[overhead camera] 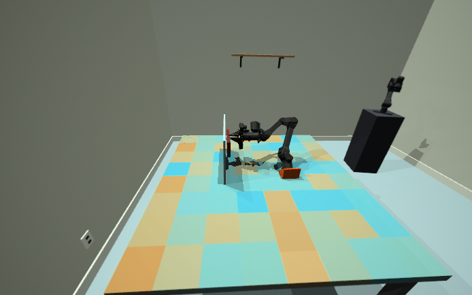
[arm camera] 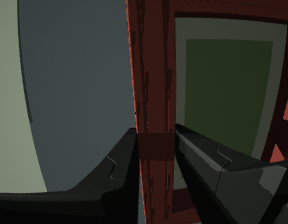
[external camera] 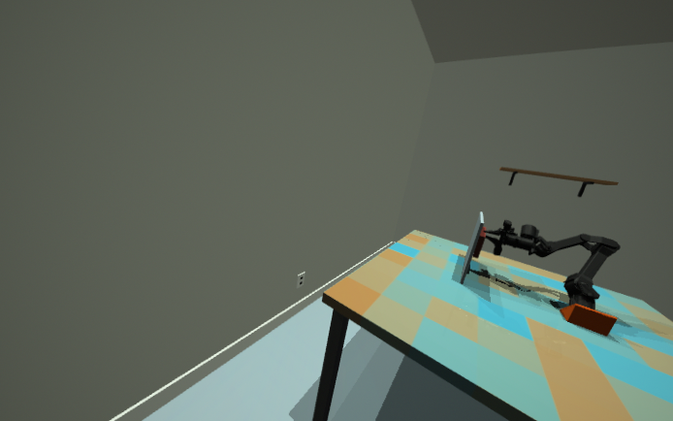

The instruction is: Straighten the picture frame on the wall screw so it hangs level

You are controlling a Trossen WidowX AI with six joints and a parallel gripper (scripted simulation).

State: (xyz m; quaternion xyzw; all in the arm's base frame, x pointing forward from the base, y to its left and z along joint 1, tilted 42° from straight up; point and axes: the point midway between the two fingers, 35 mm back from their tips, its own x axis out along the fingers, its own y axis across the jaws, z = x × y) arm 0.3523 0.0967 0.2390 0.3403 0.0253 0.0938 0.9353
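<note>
My gripper tip is now 10 mm short of the picture frame and 50 mm above it. From my gripper tip the other things lie so: wall panel: 20 mm ahead, 10 mm to the left, 70 mm below.
</note>
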